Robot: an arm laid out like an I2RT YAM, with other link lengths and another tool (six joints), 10 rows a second.
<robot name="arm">
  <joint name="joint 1" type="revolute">
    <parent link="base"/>
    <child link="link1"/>
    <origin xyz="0 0 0.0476"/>
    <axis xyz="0 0 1"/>
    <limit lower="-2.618" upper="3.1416"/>
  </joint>
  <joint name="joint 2" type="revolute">
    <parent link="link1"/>
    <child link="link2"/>
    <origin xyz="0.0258 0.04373 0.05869"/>
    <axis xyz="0 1 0"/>
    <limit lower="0" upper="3.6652"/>
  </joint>
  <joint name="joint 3" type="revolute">
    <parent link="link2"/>
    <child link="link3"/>
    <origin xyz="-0.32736 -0.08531 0"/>
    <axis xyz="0 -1 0"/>
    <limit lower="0" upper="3.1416"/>
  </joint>
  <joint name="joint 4" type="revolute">
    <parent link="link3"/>
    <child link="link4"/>
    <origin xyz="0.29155 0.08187 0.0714"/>
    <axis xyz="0 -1 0"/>
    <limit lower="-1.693" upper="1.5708"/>
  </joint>
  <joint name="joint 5" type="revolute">
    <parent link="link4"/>
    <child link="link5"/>
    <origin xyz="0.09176 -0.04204 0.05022"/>
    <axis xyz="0 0 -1"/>
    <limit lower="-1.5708" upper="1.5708"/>
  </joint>
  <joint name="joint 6" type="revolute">
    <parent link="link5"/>
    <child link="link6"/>
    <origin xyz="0.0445 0 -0.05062"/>
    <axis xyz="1 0 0"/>
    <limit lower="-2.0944" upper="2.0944"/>
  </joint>
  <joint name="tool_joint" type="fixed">
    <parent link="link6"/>
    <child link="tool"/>
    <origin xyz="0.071 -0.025 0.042" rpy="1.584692 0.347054 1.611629"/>
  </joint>
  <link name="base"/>
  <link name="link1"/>
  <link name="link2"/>
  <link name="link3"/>
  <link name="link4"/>
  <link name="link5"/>
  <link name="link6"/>
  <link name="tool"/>
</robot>
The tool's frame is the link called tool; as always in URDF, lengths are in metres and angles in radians.
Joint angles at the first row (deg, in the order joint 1, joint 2, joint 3, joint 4, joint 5, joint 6):
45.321, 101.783, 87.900, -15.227, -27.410, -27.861
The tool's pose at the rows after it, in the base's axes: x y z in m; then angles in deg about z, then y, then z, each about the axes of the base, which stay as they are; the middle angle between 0 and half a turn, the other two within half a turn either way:
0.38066 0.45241 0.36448 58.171 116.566 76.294
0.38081 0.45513 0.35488 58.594 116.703 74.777
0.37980 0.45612 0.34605 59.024 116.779 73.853
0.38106 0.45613 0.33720 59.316 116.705 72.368
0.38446 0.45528 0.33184 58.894 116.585 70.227
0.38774 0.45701 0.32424 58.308 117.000 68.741
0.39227 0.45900 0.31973 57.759 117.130 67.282
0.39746 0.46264 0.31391 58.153 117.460 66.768
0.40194 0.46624 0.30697 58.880 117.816 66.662
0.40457 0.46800 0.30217 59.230 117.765 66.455
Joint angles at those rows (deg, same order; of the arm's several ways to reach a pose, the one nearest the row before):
45.597, 101.805, 85.994, -12.592, -25.648, -26.009
46.231, 101.987, 84.381, -10.487, -23.709, -24.536
46.677, 101.960, 82.665, -8.618, -22.472, -23.447
46.971, 102.066, 80.975, -6.423, -20.905, -22.237
47.103, 102.254, 79.956, -4.701, -18.917, -21.500
47.279, 102.963, 79.550, -3.750, -17.380, -21.432
47.360, 103.777, 79.695, -2.988, -16.002, -21.285
47.373, 104.992, 80.354, -2.715, -15.474, -20.747
47.374, 106.190, 80.855, -2.391, -15.306, -20.084
47.373, 106.866, 80.790, -1.582, -15.123, -19.622

